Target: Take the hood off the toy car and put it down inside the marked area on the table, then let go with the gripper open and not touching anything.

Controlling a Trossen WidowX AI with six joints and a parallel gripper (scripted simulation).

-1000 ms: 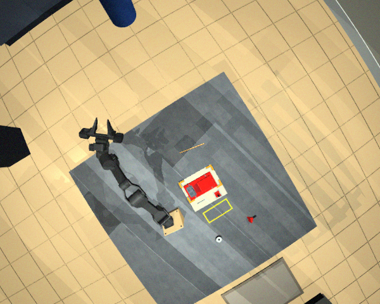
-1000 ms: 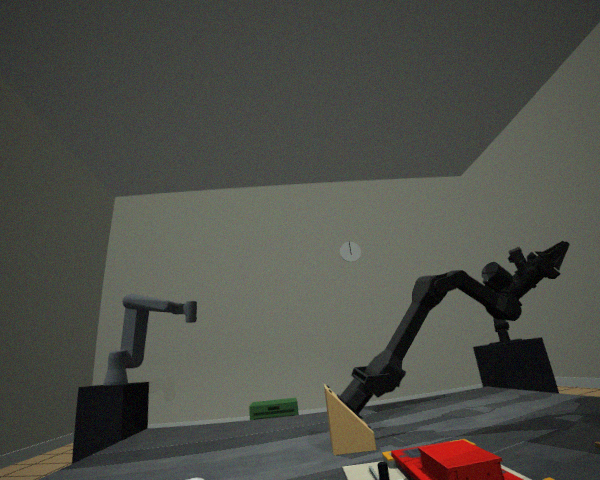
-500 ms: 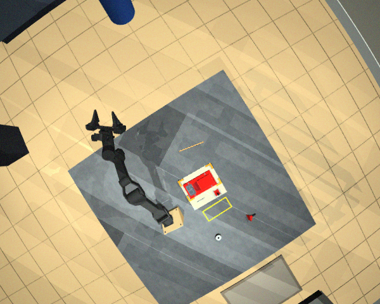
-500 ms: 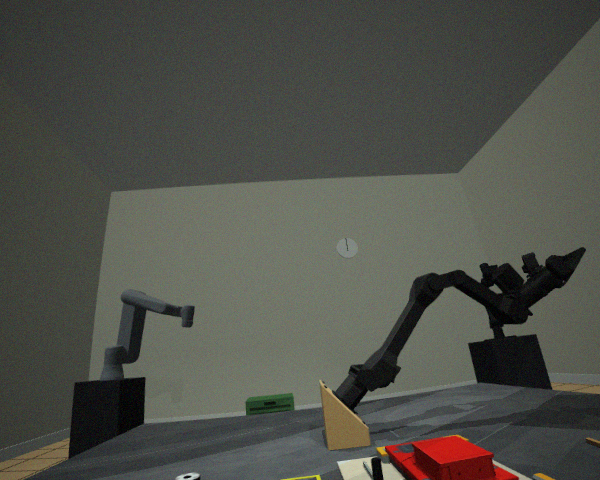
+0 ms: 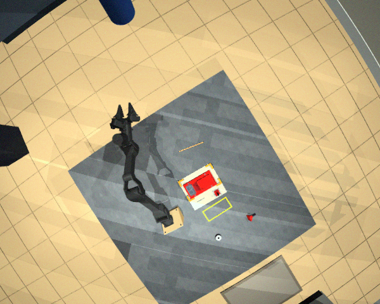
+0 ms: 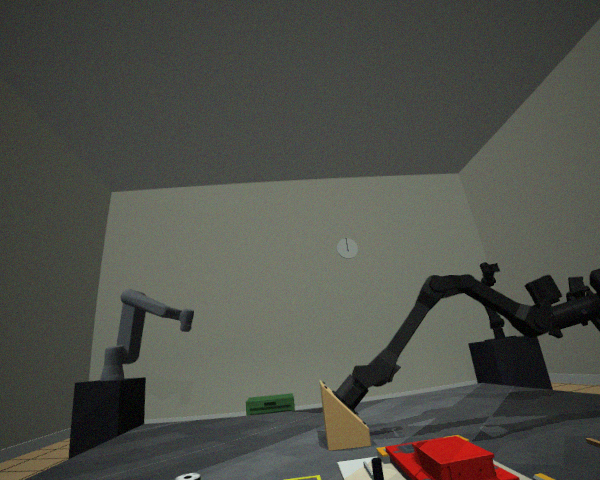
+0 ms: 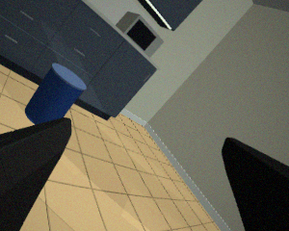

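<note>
My gripper tip is 22 cm short of the wooden stick, 37 cm to the left of it and 23 cm above it.
</note>
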